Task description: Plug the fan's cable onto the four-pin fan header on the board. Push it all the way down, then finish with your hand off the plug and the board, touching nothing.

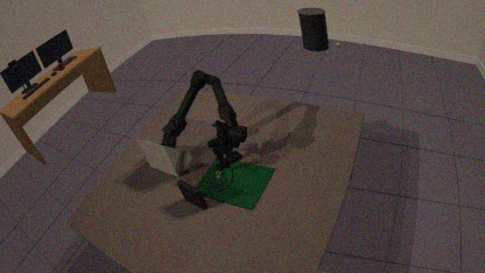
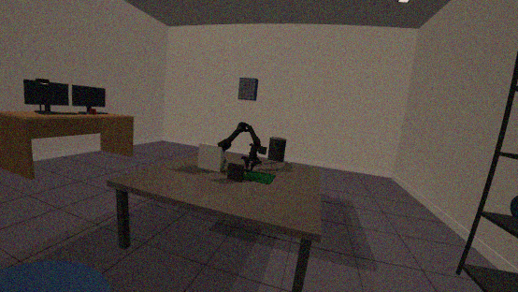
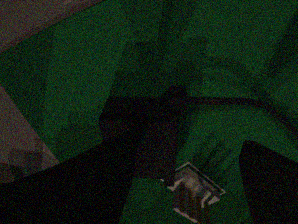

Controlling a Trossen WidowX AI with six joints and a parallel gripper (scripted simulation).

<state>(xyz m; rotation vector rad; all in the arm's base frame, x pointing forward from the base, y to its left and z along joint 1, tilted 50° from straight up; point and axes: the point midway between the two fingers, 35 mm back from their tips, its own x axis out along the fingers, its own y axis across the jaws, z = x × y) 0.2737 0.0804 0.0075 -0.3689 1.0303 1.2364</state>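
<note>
Right now the dark fan plug is 2 cm behind my gripper tip and 1 cm below it. Round my gripper tip: green board 7 cm ahead, 6 cm to the right, 4 cm below; dark fan 4 cm behind, 22 cm to the right, 4 cm above.
</note>
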